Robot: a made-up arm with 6 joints. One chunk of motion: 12 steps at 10 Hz.
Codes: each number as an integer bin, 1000 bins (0 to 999) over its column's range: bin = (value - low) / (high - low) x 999, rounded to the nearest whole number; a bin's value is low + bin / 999 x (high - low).
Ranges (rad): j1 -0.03..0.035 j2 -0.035..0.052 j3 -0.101..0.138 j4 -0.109..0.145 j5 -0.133..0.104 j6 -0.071..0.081
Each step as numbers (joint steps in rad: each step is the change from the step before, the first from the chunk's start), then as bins.
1 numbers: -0.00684 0.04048 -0.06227 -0.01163 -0.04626 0.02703
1 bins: 356 867 162 383 366 644
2 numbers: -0.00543 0.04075 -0.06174 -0.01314 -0.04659 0.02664
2 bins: 378 870 164 377 364 642
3 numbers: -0.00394 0.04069 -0.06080 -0.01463 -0.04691 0.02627
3 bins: 401 869 168 371 363 639
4 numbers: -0.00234 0.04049 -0.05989 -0.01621 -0.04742 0.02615
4 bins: 425 867 172 365 361 639
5 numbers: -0.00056 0.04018 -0.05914 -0.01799 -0.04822 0.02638
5 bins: 452 863 175 358 357 640
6 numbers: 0.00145 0.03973 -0.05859 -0.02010 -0.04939 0.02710
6 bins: 483 858 177 350 352 645
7 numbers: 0.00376 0.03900 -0.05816 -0.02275 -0.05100 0.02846
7 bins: 519 850 179 339 346 654
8 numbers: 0.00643 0.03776 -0.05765 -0.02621 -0.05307 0.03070
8 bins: 560 835 181 326 337 668
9 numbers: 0.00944 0.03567 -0.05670 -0.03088 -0.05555 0.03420
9 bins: 606 811 185 307 326 691
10 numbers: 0.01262 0.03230 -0.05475 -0.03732 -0.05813 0.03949
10 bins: 655 773 193 282 316 726
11 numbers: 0.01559 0.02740 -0.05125 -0.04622 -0.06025 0.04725
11 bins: 701 717 208 247 307 777
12 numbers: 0.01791 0.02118 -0.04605 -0.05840 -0.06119 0.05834
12 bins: 736 645 230 199 303 850
